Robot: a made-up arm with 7 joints. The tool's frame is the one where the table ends. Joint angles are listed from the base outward.
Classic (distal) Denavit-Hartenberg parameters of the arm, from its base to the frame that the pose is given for. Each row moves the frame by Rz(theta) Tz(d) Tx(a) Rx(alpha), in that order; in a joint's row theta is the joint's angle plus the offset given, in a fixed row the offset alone. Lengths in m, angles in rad.
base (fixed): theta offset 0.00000; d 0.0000; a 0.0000; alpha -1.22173
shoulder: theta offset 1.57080; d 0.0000; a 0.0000; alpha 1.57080
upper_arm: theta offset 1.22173; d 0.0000; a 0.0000; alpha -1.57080
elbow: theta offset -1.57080; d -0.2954; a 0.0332; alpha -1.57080
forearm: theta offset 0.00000; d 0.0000; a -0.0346; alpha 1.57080
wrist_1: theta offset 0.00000; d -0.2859; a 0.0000; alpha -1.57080
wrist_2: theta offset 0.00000; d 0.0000; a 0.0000; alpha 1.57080
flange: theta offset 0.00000; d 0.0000; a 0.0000; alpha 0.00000
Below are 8 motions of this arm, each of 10 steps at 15 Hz.
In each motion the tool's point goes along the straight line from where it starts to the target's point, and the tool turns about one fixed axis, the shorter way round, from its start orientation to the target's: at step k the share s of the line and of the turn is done. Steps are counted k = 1, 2, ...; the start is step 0. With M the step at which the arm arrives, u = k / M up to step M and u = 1 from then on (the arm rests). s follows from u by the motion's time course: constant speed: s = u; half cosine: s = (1 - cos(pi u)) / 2; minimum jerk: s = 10 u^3 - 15 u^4 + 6 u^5.
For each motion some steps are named. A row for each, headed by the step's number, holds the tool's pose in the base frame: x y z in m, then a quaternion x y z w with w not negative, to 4 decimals.
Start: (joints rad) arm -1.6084 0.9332 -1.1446 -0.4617 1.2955 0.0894 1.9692
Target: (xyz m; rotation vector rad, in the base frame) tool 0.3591 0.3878 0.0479 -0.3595 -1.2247 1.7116
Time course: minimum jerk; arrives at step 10
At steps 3, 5, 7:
3: 0.5067 0.2105 0.1271 -0.4991 -0.5279 0.5491 0.4132
5: 0.4473 0.2819 0.0952 -0.3638 -0.5274 0.6225 0.4494
7: 0.3879 0.3533 0.0633 -0.2195 -0.5137 0.6803 0.4744

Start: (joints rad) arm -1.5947 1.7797 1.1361 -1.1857 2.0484 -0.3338 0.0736
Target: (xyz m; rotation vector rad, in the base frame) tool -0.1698 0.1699 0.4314 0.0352 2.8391 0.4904
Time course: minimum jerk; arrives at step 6
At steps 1, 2, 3, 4, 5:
1: -0.1972 0.3910 0.2739 0.4575 0.6623 0.0194 0.5930
2: -0.1922 0.3510 0.3023 0.3892 0.7537 0.0498 0.5272
3: -0.1840 0.2845 0.3497 0.2606 0.8746 0.0982 0.3969
4: -0.1758 0.2180 0.3971 0.1188 0.9513 0.1417 0.2467
5: -0.1708 0.1780 0.4256 0.0303 0.9745 0.1645 0.1499

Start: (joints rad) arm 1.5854 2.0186 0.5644 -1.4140 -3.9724 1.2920 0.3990
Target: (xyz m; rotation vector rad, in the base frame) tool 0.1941 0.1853 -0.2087 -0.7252 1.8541 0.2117
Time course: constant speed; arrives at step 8
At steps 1, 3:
1: 0.1976 0.3952 -0.1374 -0.0543 0.3634 0.4250 0.8273
3: 0.1966 0.3352 -0.1578 -0.1337 0.5084 0.3424 0.7787

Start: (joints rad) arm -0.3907 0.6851 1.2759 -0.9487 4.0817 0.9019 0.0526
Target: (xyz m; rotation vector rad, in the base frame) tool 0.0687 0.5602 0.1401 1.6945 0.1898 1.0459
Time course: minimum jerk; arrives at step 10
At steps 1, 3, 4, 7, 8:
1: 0.2114 0.4735 -0.1754 0.7989 0.2813 0.1160 0.5189
3: 0.1892 0.4870 -0.1263 0.7934 0.2520 0.1690 0.5277
4: 0.1670 0.5005 -0.0771 0.7850 0.2218 0.2213 0.5345
7: 0.0922 0.5459 0.0882 0.7351 0.1147 0.3901 0.5424
8: 0.0770 0.5551 0.1217 0.7211 0.0923 0.4225 0.5412

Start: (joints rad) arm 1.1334 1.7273 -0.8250 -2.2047 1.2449 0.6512 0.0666
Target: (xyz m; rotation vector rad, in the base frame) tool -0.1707 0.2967 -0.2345 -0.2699 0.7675 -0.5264
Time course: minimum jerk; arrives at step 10
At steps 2, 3, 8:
2: -0.1329 0.2038 -0.2202 -0.1861 0.4093 -0.0502 0.8918
3: -0.1371 0.2142 -0.2218 -0.1802 0.4057 -0.0731 0.8931
8: -0.1684 0.2910 -0.2336 -0.1334 0.3719 -0.2408 0.8865

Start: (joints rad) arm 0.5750 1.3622 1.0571 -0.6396 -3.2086 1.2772 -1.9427
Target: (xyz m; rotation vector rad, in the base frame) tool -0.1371 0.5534 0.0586 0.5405 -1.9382 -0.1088
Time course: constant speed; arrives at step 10
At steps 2, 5, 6, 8, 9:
2: -0.0383 0.5689 0.0252 0.1857 -0.8292 -0.1073 0.5162
5: -0.0753 0.5631 0.0377 0.2012 -0.8238 -0.0842 0.5232
6: -0.0877 0.5611 0.0419 0.2064 -0.8218 -0.0765 0.5255
8: -0.1124 0.5573 0.0502 0.2166 -0.8177 -0.0611 0.5298
9: -0.1247 0.5553 0.0544 0.2217 -0.8155 -0.0534 0.5319

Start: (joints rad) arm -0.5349 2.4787 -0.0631 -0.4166 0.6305 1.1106 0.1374
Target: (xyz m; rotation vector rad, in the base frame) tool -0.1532 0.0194 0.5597 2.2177 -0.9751 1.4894
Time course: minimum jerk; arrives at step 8
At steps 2, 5, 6, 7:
2: -0.0611 0.3166 0.4726 0.6546 -0.3156 0.5452 0.4179
5: -0.1249 0.1106 0.5330 0.7422 -0.3350 0.5313 0.2336
6: -0.1426 0.0537 0.5496 0.7610 -0.3379 0.5235 0.1806
7: -0.1516 0.0247 0.5581 0.7697 -0.3389 0.5188 0.1534

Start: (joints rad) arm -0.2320 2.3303 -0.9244 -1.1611 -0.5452 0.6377 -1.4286
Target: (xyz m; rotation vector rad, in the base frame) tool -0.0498 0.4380 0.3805 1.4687 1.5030 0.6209
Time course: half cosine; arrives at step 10
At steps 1, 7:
1: 0.1666 0.4604 0.1830 -0.3900 -0.7807 0.4807 0.0857
7: -0.0041 0.4427 0.3388 0.5987 0.7075 0.0927 0.3639

